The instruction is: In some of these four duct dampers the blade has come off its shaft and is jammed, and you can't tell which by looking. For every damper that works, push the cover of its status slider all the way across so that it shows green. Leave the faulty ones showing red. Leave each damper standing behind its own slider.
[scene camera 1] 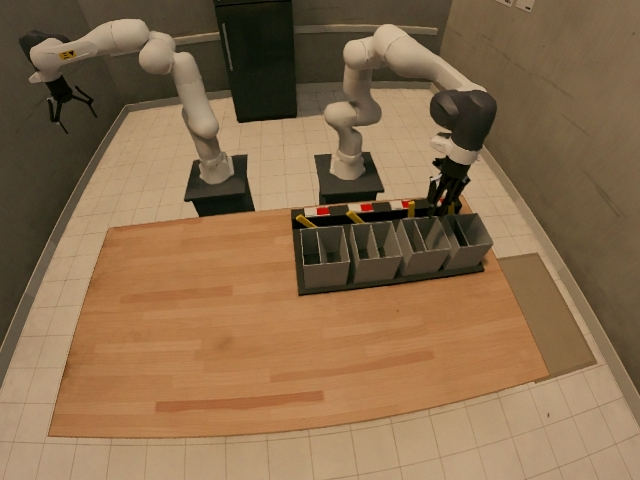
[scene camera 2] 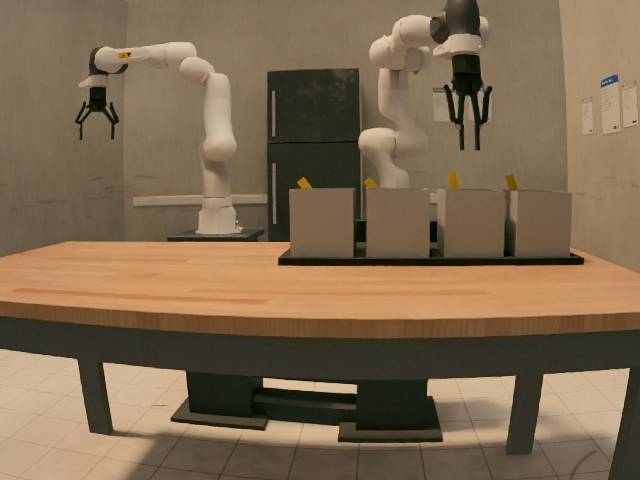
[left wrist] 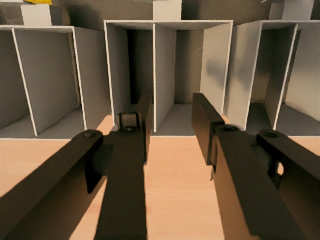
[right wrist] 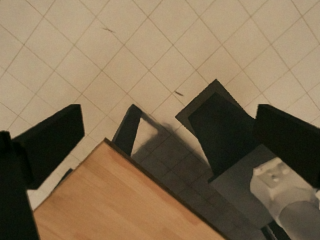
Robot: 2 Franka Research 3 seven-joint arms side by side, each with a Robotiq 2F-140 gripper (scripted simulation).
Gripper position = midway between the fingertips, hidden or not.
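Scene camera 1 shows the right gripper [scene camera 1: 81,124], the left gripper [scene camera 1: 434,215] and a damper [scene camera 1: 465,253]. In scene camera 2 the left gripper [scene camera 2: 469,150] and the right gripper [scene camera 2: 96,139] are visible too, together with a damper [scene camera 2: 322,222], a damper [scene camera 2: 397,219] and a damper [scene camera 2: 470,222]. The left wrist view has the left gripper [left wrist: 171,108], while the right wrist view has the right gripper [right wrist: 169,119].
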